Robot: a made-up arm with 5 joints. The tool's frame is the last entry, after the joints.
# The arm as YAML. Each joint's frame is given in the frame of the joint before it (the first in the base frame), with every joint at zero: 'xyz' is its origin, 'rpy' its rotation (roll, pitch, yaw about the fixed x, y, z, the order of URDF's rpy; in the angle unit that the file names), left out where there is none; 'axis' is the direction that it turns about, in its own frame. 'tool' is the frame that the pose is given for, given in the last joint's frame.
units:
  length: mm
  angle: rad
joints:
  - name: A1
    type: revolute
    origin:
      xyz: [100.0, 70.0, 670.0]
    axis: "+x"
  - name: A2
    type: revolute
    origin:
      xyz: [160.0, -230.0, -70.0]
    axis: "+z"
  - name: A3
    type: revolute
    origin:
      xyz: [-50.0, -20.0, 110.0]
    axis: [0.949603, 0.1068, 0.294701]
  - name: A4
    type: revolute
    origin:
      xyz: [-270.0, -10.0, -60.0]
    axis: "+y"
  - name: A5
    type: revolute
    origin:
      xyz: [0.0, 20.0, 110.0]
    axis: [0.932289, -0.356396, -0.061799]
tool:
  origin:
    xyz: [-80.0, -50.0, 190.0]
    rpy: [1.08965, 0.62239, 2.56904]
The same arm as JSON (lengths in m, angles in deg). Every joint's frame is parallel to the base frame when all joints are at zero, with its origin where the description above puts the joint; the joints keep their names.
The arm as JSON. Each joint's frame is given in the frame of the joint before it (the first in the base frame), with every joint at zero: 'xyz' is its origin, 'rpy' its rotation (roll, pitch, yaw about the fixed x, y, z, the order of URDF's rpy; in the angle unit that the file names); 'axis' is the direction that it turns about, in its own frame. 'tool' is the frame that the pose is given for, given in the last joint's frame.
{"units": {"length": "m", "angle": "deg"}, "joints": [{"name": "A1", "type": "revolute", "origin": {"xyz": [0.1, 0.07, 0.67], "rpy": [0.0, 0.0, 0.0]}, "axis": [1.0, 0.0, 0.0]}, {"name": "A2", "type": "revolute", "origin": {"xyz": [0.16, -0.23, -0.07], "rpy": [0.0, 0.0, 0.0]}, "axis": [0.0, 0.0, 1.0]}, {"name": "A3", "type": "revolute", "origin": {"xyz": [-0.05, -0.02, 0.11], "rpy": [0.0, 0.0, 0.0]}, "axis": [0.949603, 0.1068, 0.294701]}, {"name": "A4", "type": "revolute", "origin": {"xyz": [-0.27, -0.01, -0.06], "rpy": [0.0, 0.0, 0.0]}, "axis": [0.0, 1.0, 0.0]}, {"name": "A5", "type": "revolute", "origin": {"xyz": [0.0, 0.02, 0.11], "rpy": [0.0, 0.0, 0.0]}, "axis": [0.932289, -0.356396, -0.061799]}], "tool": {"origin": {"xyz": [-0.08, -0.05, 0.19], "rpy": [62.43, 35.66, 147.2]}}}
